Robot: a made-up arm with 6 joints. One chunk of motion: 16 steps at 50 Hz.
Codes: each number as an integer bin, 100 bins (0 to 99) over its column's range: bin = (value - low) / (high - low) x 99, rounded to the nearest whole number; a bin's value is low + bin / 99 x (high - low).
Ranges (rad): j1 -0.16..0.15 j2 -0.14..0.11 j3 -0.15..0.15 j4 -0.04..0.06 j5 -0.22..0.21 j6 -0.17..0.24
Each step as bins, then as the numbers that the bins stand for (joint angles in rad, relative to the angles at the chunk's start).
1 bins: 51 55 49 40 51 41
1 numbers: -0.0003 -0.0011 -0.0015 0.0004 0.0015 -0.0002
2 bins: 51 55 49 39 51 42
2 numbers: -0.0003 -0.0011 -0.0015 -0.0006 0.0015 0.0039
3 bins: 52 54 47 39 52 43
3 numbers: 0.0028 -0.0036 -0.0076 -0.0006 0.0059 0.0081
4 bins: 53 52 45 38 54 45
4 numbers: 0.0060 -0.0087 -0.0136 -0.0016 0.0145 0.0164
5 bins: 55 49 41 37 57 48
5 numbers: 0.0122 -0.0163 -0.0258 -0.0026 0.0276 0.0288
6 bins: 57 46 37 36 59 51
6 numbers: 0.0185 -0.0238 -0.0379 -0.0036 0.0363 0.0412
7 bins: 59 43 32 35 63 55
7 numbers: 0.0247 -0.0314 -0.0530 -0.0046 0.0536 0.0578
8 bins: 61 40 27 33 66 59
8 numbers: 0.0310 -0.0390 -0.0682 -0.0067 0.0667 0.0743
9 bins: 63 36 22 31 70 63
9 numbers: 0.0373 -0.0491 -0.0833 -0.0087 0.0840 0.0909
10 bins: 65 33 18 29 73 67
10 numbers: 0.0435 -0.0567 -0.0955 -0.0107 0.0971 0.1075
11 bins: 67 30 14 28 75 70
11 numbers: 0.0498 -0.0642 -0.1076 -0.0117 0.1058 0.1199
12 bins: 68 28 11 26 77 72
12 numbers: 0.0529 -0.0693 -0.1167 -0.0137 0.1144 0.1282
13 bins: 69 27 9 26 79 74
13 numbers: 0.0561 -0.0718 -0.1227 -0.0137 0.1231 0.1365
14 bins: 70 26 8 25 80 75
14 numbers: 0.0592 -0.0743 -0.1258 -0.0147 0.1275 0.1406
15 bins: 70 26 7 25 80 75
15 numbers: 0.0592 -0.0743 -0.1288 -0.0147 0.1275 0.1406
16 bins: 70 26 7 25 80 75
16 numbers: 0.0592 -0.0743 -0.1288 -0.0147 0.1275 0.1406
